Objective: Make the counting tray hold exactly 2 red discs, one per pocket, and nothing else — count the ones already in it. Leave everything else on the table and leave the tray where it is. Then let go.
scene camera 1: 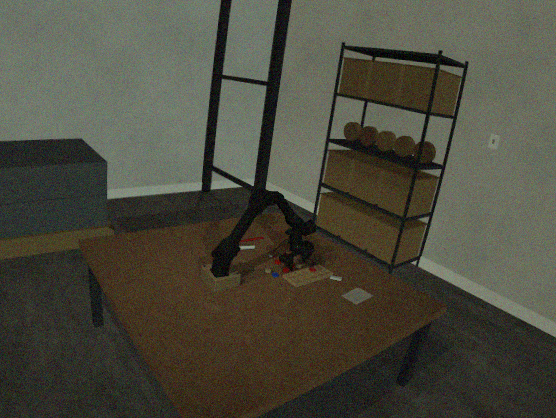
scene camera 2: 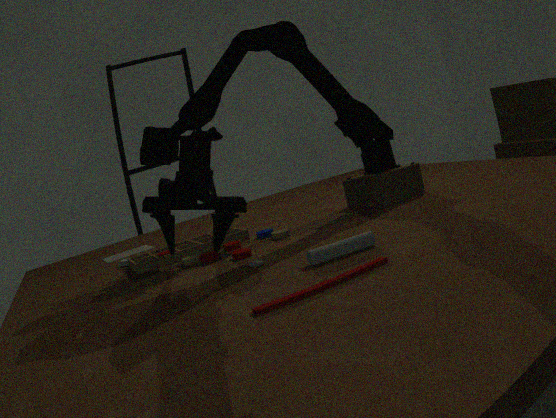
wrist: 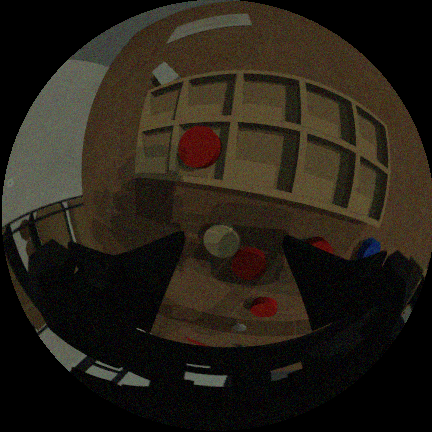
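The counting tray (wrist: pixel 265 189) (scene camera 1: pixel 299 283) is a wooden grid of two rows of pockets. One red disc (wrist: pixel 199 146) (scene camera 1: pixel 312 269) lies in a pocket near one end. On the table beside the tray are a red disc (wrist: pixel 248 263) (scene camera 2: pixel 209 257), a second red disc (wrist: pixel 263 306) (scene camera 2: pixel 241 253) and a third (wrist: pixel 321 245) (scene camera 2: pixel 232 245), partly hidden by a finger. A pale disc (wrist: pixel 221 241) lies next to the first of these. My gripper (wrist: pixel 234 238) (scene camera 2: pixel 195 252) is open and empty, low over the table, its fingers either side of the pale disc and the nearest red disc.
A blue disc (wrist: pixel 370 248) (scene camera 2: pixel 264 233) (scene camera 1: pixel 275 274) lies beyond one finger. A white cylinder (scene camera 2: pixel 341 248) and a red rod (scene camera 2: pixel 320 286) lie on the table. A small white block (wrist: pixel 165 73) (scene camera 1: pixel 336 278) is near the tray's end, and a pale sheet (scene camera 1: pixel 357 295) (wrist: pixel 210 26) lies farther off.
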